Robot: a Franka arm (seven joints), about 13 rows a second.
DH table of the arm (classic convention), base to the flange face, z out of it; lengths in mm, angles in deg. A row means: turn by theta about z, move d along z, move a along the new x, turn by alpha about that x. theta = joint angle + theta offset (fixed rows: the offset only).
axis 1: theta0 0  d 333  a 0  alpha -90
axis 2: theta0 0  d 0  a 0  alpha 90
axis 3: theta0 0  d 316  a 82.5  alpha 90
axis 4: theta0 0  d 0  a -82.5  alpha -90
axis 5: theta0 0  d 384  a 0  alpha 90
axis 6: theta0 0  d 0  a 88  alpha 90
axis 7: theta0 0  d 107  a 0  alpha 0
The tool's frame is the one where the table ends.
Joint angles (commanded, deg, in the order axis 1, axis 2, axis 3, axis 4, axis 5, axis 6, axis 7), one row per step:
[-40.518, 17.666, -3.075, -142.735, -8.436, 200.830, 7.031]
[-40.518, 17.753, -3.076, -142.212, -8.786, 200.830, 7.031]
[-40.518, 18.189, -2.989, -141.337, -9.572, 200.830, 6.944]
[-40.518, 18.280, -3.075, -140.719, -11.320, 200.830, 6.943]
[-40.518, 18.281, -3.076, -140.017, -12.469, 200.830, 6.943]
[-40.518, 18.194, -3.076, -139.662, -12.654, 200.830, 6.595]
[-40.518, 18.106, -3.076, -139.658, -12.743, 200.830, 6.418]
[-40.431, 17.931, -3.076, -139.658, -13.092, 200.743, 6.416]
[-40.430, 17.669, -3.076, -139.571, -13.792, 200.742, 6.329]
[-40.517, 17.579, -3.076, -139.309, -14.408, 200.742, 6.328]
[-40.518, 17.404, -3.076, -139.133, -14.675, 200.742, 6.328]
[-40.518, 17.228, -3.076, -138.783, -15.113, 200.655, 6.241]
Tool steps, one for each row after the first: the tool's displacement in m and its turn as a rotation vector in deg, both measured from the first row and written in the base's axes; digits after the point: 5 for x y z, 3 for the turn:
[0.00273, -0.00153, 0.00230, -0.386, -0.228, 0.337]
[0.00772, -0.00286, 0.00348, -0.915, -0.319, 1.238]
[0.01194, -0.00288, 0.00611, -1.728, -0.239, 2.804]
[0.01637, -0.00374, 0.01019, -2.505, -0.444, 3.883]
[0.01823, -0.00493, 0.01315, -3.041, -0.565, 4.317]
[0.01843, -0.00486, 0.01398, -3.217, -0.536, 4.531]
[0.01946, -0.00376, 0.01533, -3.376, -0.504, 4.935]
[0.02083, -0.00304, 0.01815, -3.839, -0.539, 5.649]
[0.02217, -0.00367, 0.02050, -4.249, -0.621, 6.133]
[0.02335, -0.00401, 0.02318, -4.566, -0.799, 6.375]
[0.02541, -0.00473, 0.02674, -5.055, -0.941, 6.831]

